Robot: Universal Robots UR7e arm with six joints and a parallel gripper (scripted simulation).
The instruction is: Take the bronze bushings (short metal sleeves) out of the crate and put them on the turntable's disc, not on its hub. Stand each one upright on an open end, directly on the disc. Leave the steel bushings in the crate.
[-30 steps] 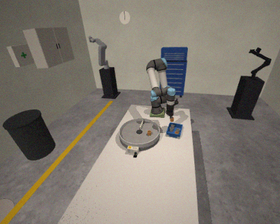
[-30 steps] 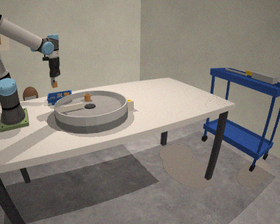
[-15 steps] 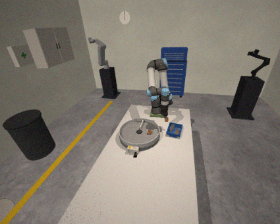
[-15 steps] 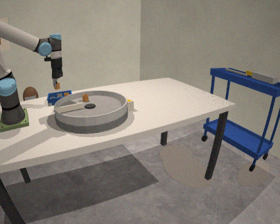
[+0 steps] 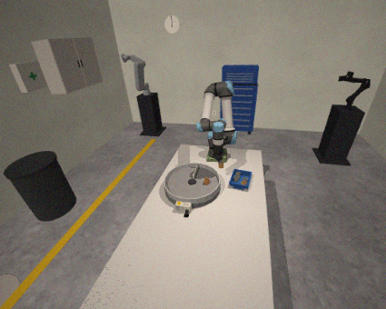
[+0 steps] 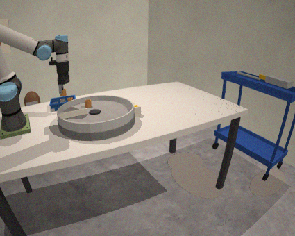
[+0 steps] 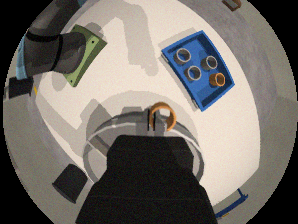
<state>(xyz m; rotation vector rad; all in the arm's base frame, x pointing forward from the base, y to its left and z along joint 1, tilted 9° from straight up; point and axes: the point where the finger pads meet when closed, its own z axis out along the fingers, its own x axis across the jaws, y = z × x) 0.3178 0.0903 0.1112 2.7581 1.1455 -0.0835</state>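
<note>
The grey turntable lies 15 cm ahead of my hand, 19 cm to the right of it and 10 cm below it. Round my hand: blue crate (2 cm ahead, 17 cm to the left, 13 cm below).
</note>
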